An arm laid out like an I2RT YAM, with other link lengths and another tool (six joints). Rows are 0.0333 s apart.
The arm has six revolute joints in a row. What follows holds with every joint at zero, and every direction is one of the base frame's. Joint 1 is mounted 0.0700 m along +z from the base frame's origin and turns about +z. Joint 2 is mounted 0.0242 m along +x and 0.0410 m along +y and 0.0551 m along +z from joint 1 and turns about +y. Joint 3 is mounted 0.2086 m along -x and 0.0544 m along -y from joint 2 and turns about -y. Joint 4 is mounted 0.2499 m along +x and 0.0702 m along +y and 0.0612 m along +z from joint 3 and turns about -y. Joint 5 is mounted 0.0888 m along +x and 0.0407 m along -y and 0.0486 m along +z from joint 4 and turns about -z. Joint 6 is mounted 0.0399 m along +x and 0.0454 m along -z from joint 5 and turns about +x. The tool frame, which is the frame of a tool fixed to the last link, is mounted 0.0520 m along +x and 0.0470 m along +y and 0.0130 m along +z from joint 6; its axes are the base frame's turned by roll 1.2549, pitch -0.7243 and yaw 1.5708 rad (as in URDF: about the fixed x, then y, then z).
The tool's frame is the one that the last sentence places.
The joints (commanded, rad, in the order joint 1, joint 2, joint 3, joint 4, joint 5, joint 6), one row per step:
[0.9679, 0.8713, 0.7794, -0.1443, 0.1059, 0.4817]
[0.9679, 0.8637, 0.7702, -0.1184, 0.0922, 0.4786]
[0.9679, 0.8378, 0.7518, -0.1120, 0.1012, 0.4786]
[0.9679, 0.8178, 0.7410, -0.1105, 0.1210, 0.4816]
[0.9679, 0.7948, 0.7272, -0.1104, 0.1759, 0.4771]
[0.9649, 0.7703, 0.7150, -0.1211, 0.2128, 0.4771]
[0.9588, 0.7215, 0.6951, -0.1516, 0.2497, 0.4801]
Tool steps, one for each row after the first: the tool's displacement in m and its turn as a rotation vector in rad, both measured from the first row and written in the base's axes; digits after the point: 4 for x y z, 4 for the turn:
[-0.0019, -0.0003, 0.0031, 0.0198, -0.0136, 0.0140]
[-0.0036, -0.0042, 0.0040, 0.0301, -0.0231, 0.0053]
[-0.0036, -0.0078, 0.0055, 0.0384, -0.0304, -0.0147]
[-0.0009, -0.0129, 0.0059, 0.0367, -0.0482, -0.0676]
[0.0009, -0.0183, 0.0056, 0.0336, -0.0552, -0.1067]
[0.0011, -0.0278, 0.0051, 0.0297, -0.0586, -0.1495]

